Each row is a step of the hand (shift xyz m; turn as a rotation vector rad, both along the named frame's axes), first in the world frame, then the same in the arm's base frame.
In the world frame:
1: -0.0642 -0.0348 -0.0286 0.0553 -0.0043 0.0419
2: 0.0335 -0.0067 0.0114 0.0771 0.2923 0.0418
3: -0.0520 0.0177 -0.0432 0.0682 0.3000 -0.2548
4: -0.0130 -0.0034 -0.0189 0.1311 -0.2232 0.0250
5: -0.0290 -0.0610 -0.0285 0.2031 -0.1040 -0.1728
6: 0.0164 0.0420 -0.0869 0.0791 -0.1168 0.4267
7: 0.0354 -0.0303 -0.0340 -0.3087 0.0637 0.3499
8: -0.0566 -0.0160 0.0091 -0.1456 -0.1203 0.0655
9: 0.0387 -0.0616 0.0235 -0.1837 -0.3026 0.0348
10: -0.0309 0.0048 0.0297 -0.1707 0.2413 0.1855
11: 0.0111 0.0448 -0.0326 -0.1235 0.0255 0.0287
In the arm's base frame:
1: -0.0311 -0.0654 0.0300 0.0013 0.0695 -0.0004
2: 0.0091 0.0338 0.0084 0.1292 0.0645 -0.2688
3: 0.0068 -0.0687 -0.0108 0.3370 -0.1252 -0.1742
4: 0.0044 -0.0216 0.0073 -0.0269 0.1350 0.2206
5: -0.0206 -0.0357 0.0606 0.2019 0.0612 0.1934
6: 0.0875 -0.0436 -0.0053 -0.3008 0.3329 -0.0268
7: 0.0332 0.0092 0.0463 -0.4052 -0.0325 -0.2377
8: -0.0460 -0.0377 0.0010 -0.1789 -0.0652 0.0607
9: -0.0177 0.0494 0.0556 -0.2504 -0.1004 0.2318
10: -0.0374 -0.0064 -0.0205 -0.1385 -0.0382 -0.3180
11: 0.0470 -0.0146 -0.0277 -0.0833 -0.0813 -0.0563

